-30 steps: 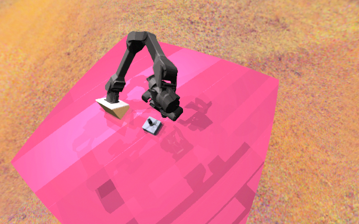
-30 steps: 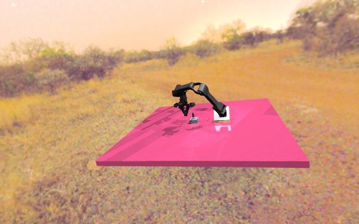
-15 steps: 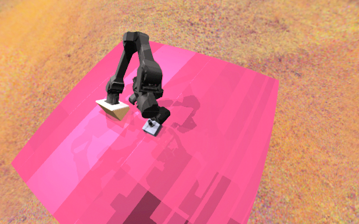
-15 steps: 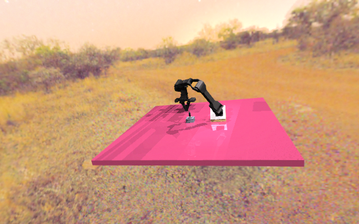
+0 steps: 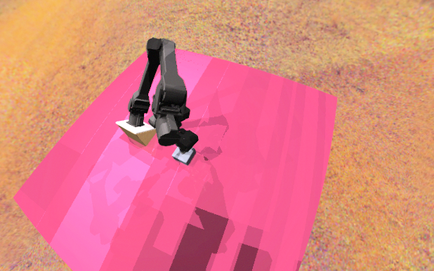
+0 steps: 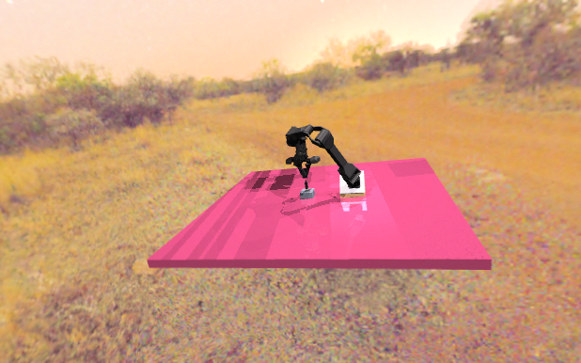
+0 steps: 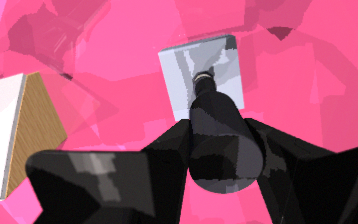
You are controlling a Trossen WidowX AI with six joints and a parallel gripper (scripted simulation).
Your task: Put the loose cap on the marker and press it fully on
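My gripper tip is now 110 mm above the holder block. The rest, counted from my gripper tip: dark marker cap 10 mm above.
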